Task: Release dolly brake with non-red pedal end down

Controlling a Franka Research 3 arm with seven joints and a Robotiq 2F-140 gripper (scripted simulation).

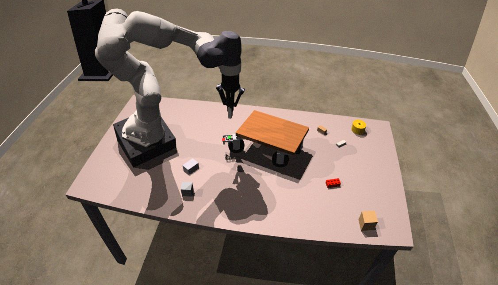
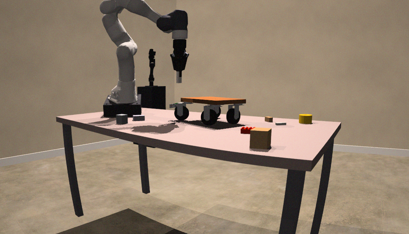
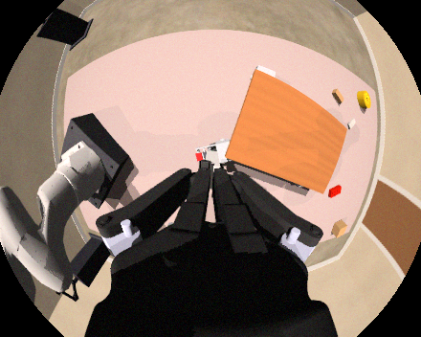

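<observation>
Now: the brake pedal 2 cm behind my hand, 2 cm to the right of it and 16 cm below it. Round my hand: red brick: 50 cm ahead, 19 cm to the right, 22 cm below; small brown block: 46 cm ahead, 19 cm to the left, 23 cm below; grey block: 16 cm behind, 30 cm to the right, 22 cm below.
</observation>
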